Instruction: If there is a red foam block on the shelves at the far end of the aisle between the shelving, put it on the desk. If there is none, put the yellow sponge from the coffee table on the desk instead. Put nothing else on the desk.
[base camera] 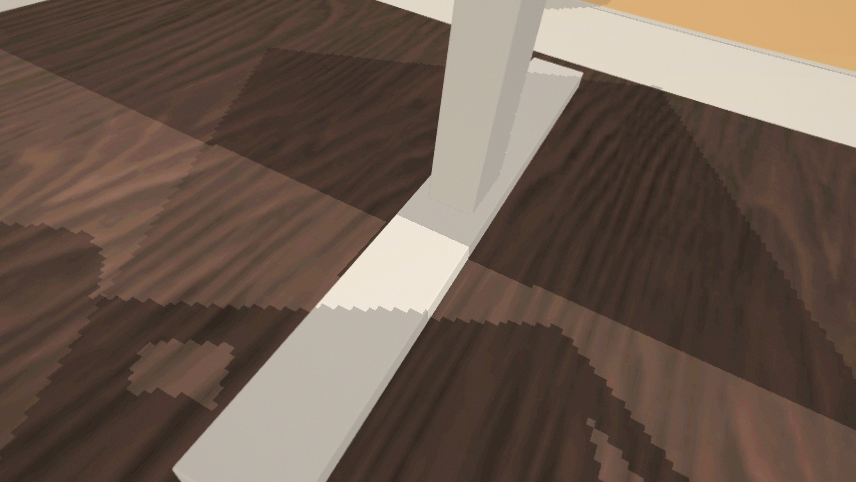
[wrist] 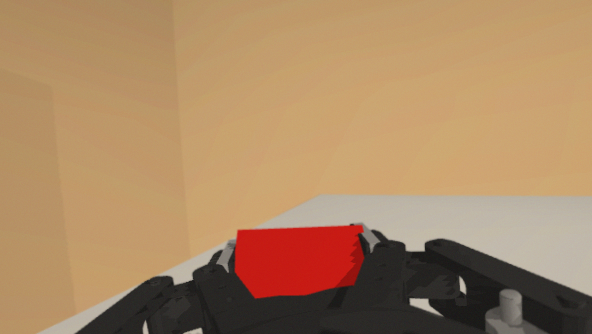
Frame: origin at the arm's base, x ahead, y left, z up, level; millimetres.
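Where they show: gripper, fingertip midpoint: (wrist: 298, 248).
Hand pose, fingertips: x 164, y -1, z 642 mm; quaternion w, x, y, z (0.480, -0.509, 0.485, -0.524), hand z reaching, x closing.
Things, the pixels of their top centre, and the offset from my fingertips. "spot": a spot on its surface instead. Level surfaces: height alone.
- red foam block at its top centre: (wrist: 299, 239) 17 mm up, 37 mm back, 1 mm left
- white desk top at its surface level: 88 mm down
- desk's white leg at a spot on its surface: (base camera: 479, 107) spot: 897 mm down, 292 mm ahead, 55 mm right
- dark wooden floor at its surface level: 1038 mm down
A red foam block (wrist: 300, 260) is held between the two fingers of my gripper (wrist: 298, 248) in the wrist view. My gripper is shut on it, with one finger on each side. The white desk top (wrist: 450, 215) shows behind and to the right of the block, and part of it lies beyond the fingers. Whether the block touches the desk top cannot be told from this view. In the base camera view the desk's white leg (base camera: 479, 107) stands on a long white foot (base camera: 287, 383). The yellow sponge, the shelves and the coffee table do not show.
Orange-tan walls (wrist: 400, 100) (base camera: 748, 23) meet in a corner at the left of the wrist view. A white skirting board (base camera: 688, 71) runs along the wall at the upper right of the base camera view. The dark wooden floor (base camera: 599, 209) carries shadows.
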